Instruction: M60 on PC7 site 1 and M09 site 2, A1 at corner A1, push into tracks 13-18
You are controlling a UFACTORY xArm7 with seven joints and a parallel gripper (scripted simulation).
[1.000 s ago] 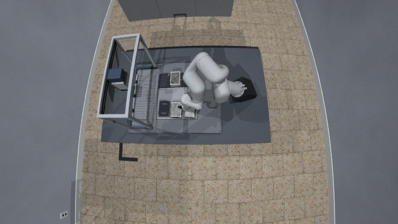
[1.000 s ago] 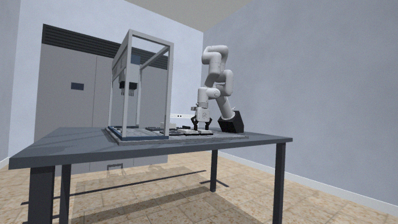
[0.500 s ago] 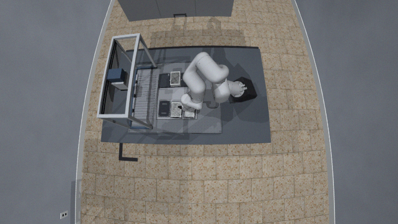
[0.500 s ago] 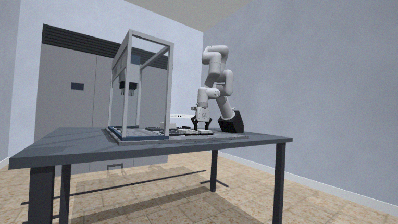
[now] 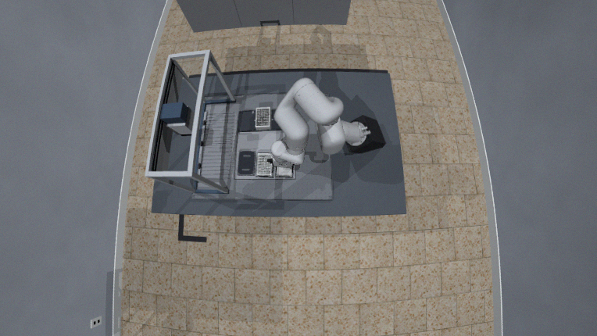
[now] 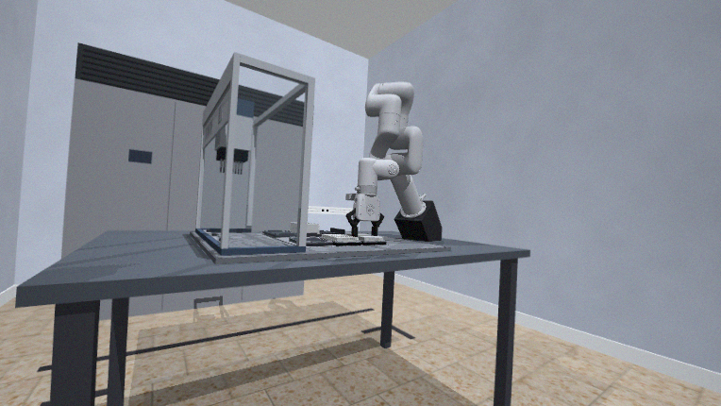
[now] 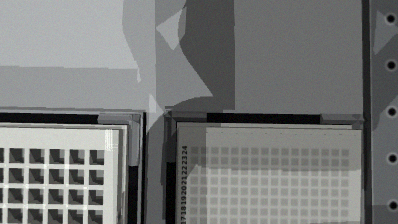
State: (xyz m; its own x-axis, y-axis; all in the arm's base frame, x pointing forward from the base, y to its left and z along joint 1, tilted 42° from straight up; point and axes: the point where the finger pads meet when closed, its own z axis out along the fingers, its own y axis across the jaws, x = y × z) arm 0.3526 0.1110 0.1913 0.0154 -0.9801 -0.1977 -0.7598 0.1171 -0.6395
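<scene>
My hand is 20 mm above the nest S1. Also, from my hand: dark plate carrier PC7: 270 mm to the right, 130 mm ahead, 10 mm below; then 96-well plate M06: 110 mm ahead, 10 mm below; then nest S3: 220 mm ahead, 20 mm below.
</scene>
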